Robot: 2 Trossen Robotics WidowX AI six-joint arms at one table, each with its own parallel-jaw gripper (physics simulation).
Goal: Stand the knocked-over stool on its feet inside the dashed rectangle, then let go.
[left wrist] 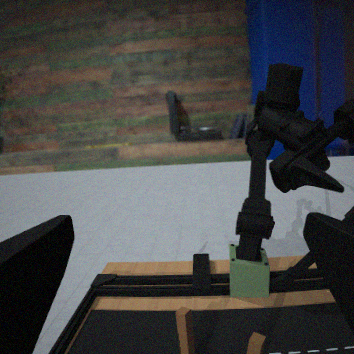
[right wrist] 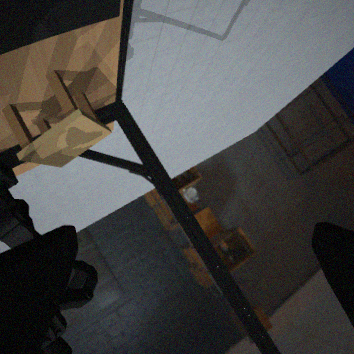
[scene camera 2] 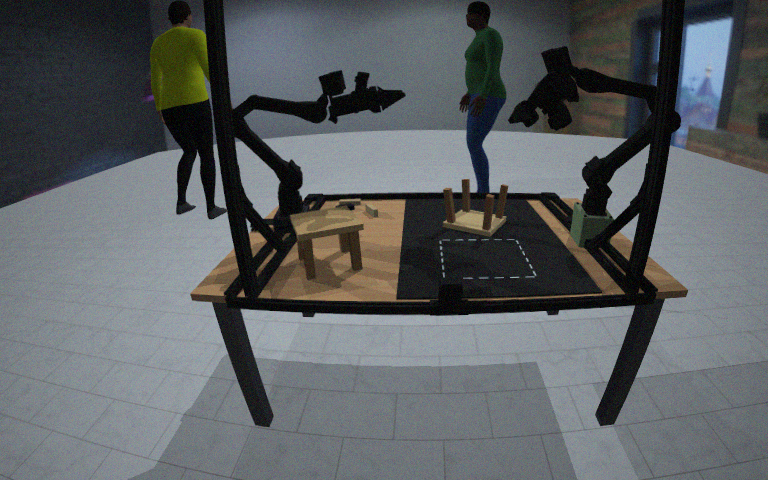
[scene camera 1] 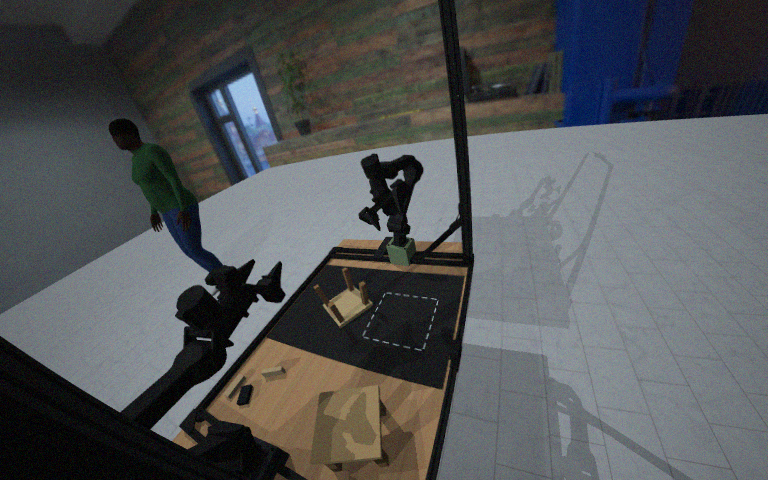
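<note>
The knocked-over stool (scene camera 1: 347, 306) (scene camera 2: 474, 220) lies upside down on the black mat (scene camera 1: 305, 325) (scene camera 2: 419, 254), its pale seat down and its brown legs pointing up. It is outside the dashed rectangle (scene camera 1: 386, 293) (scene camera 2: 534, 276), beyond it in scene camera 2. Two leg tips show low in the left wrist view. My left gripper (scene camera 1: 265, 263) (scene camera 2: 403, 94) (left wrist: 191, 225) is open and empty, high above the table and away from the stool. My right gripper (scene camera 2: 512, 120) (right wrist: 196, 236) is open and empty, raised at the right; its wrist view does not show the knocked-over stool.
A larger wooden stool (scene camera 1: 353, 427) (scene camera 2: 325, 223) (right wrist: 65, 140) stands upright on the bare wood. Small wooden pieces (scene camera 1: 273, 372) (scene camera 2: 370, 210) and a small black object (scene camera 1: 244, 394) lie near the left arm's base. A green block (scene camera 1: 400, 253) (scene camera 2: 586, 223) (left wrist: 249, 280) is at the right arm's base. Black posts border the table.
</note>
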